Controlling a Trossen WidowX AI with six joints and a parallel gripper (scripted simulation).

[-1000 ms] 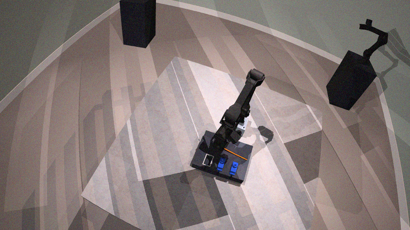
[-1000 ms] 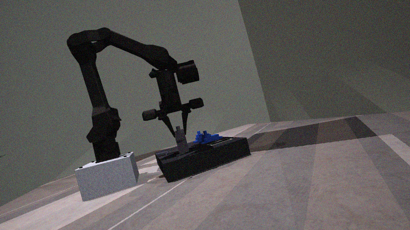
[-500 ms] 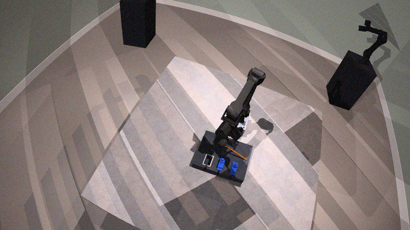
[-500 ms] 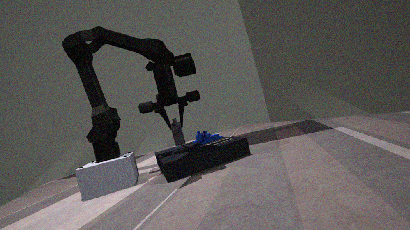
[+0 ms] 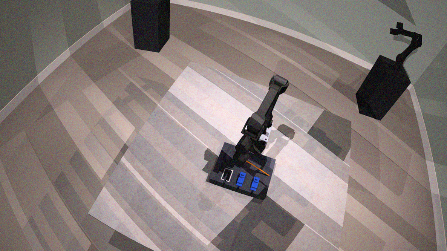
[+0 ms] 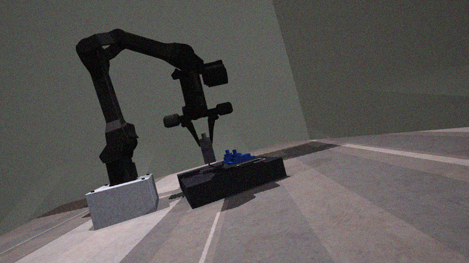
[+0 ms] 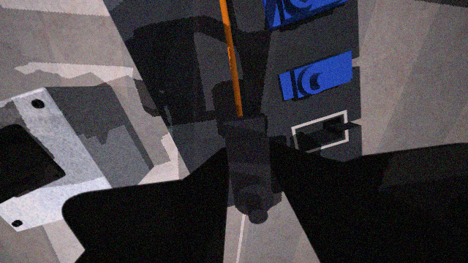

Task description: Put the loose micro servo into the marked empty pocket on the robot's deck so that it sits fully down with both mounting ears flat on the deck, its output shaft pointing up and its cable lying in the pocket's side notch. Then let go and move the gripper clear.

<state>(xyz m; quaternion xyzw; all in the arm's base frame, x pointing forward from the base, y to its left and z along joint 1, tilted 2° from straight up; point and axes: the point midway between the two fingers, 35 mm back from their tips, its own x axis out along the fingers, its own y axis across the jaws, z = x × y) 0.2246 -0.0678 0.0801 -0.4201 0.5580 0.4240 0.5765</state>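
My gripper tip is now 1 cm past the dark deck, 3 cm to the right of it and 10 cm above it.
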